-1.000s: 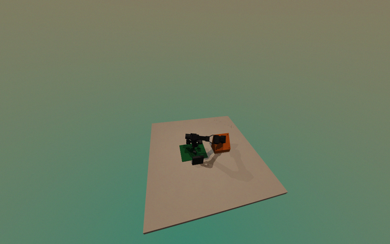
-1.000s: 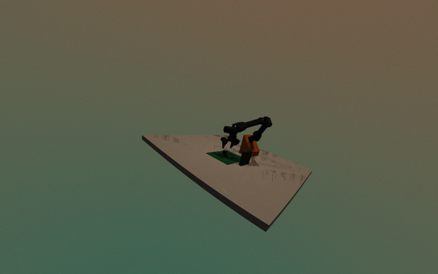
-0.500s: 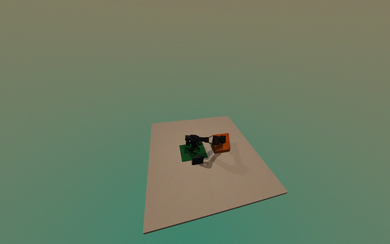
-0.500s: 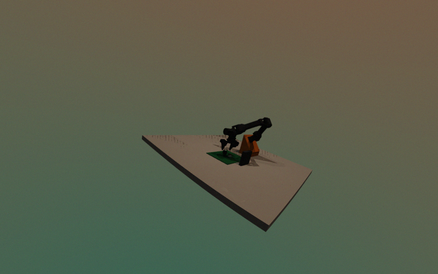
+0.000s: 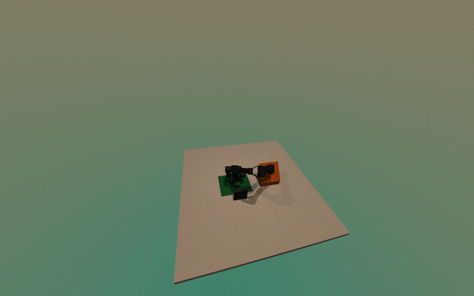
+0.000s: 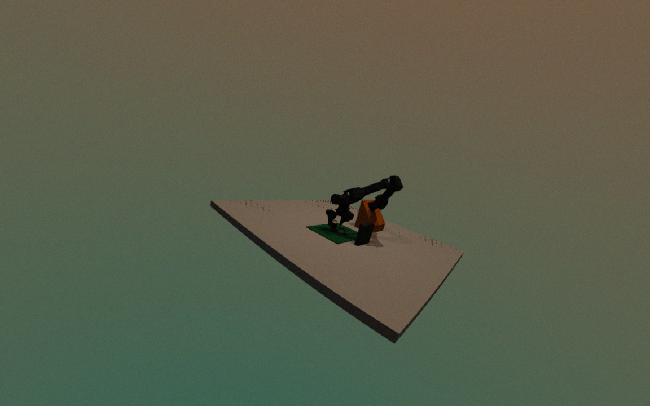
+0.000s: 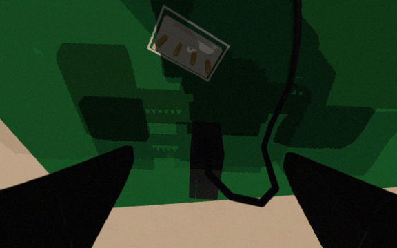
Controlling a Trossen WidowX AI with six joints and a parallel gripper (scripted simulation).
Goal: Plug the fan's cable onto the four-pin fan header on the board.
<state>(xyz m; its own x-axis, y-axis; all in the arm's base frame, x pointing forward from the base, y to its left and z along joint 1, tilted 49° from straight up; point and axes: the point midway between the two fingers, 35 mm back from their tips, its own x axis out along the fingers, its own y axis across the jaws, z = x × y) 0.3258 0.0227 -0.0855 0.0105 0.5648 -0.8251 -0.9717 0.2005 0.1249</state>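
The black fan plug lies 10 mm to the right of my gripper tip and 10 mm below it. The rest, counted from my gripper tip: green board (20 mm ahead, 40 mm to the left, 40 mm below); then black fan (10 mm ahead, 210 mm to the left, 30 mm above); then white four-pin fan header (60 mm to the left, 30 mm below).
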